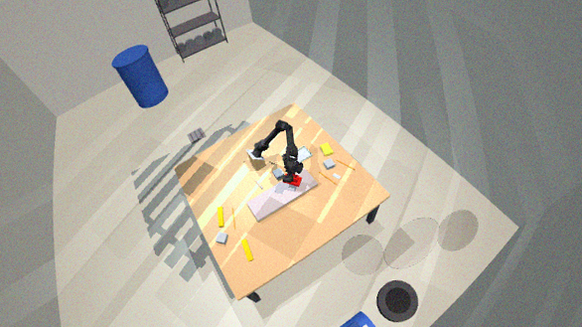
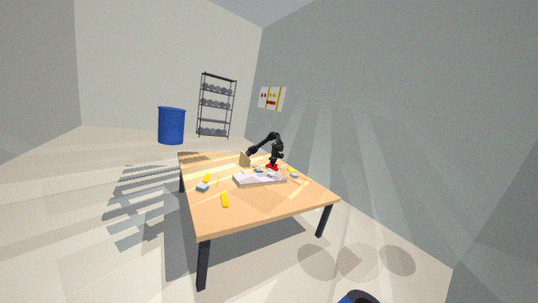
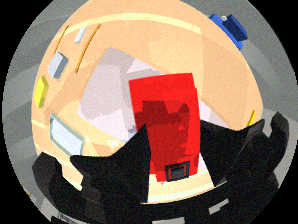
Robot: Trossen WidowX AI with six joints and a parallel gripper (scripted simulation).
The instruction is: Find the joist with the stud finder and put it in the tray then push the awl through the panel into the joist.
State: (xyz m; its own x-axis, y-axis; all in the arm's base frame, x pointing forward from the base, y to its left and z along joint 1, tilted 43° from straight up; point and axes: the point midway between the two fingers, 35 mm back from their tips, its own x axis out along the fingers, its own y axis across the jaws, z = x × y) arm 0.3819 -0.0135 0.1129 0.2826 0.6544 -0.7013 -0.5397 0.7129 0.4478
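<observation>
Now: gripper tip 2 cm past the red stud finder, 1 cm to the left of it and 2 cm below it. From my gripper tip the other things lie so: yellow block 12 cm behind, 43 cm to the left, 14 cm below; then awl 20 cm behind, 18 cm to the right, 15 cm below; then light blue tray 22 cm behind, 23 cm to the left, 14 cm below.
</observation>
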